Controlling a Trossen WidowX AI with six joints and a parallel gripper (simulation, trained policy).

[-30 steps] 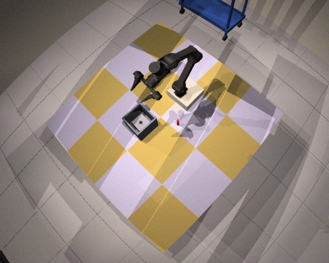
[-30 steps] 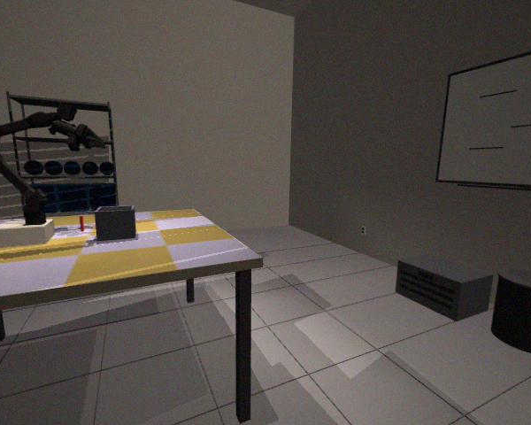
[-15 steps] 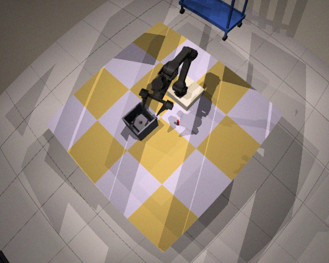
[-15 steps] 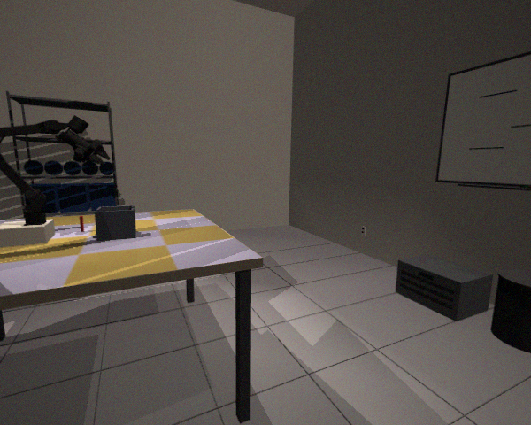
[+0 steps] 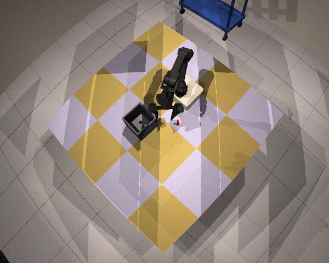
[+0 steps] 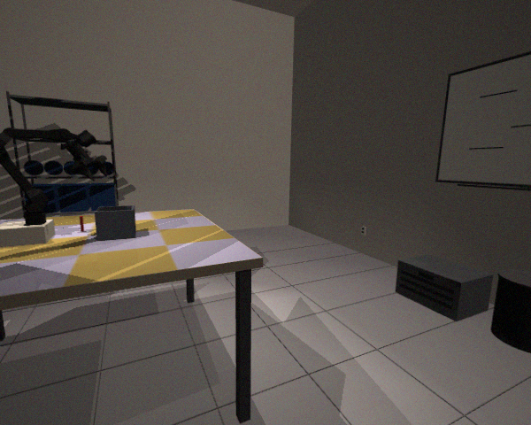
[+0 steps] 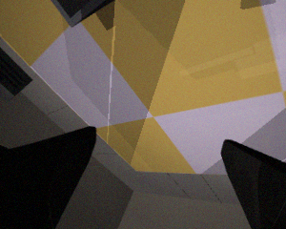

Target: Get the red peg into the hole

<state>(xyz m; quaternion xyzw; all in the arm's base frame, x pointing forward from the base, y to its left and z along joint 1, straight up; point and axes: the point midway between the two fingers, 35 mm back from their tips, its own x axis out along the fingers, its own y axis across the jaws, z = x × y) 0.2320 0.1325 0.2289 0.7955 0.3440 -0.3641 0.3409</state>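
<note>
My gripper tip is now 100 mm past the red peg and 240 mm above it.
</note>
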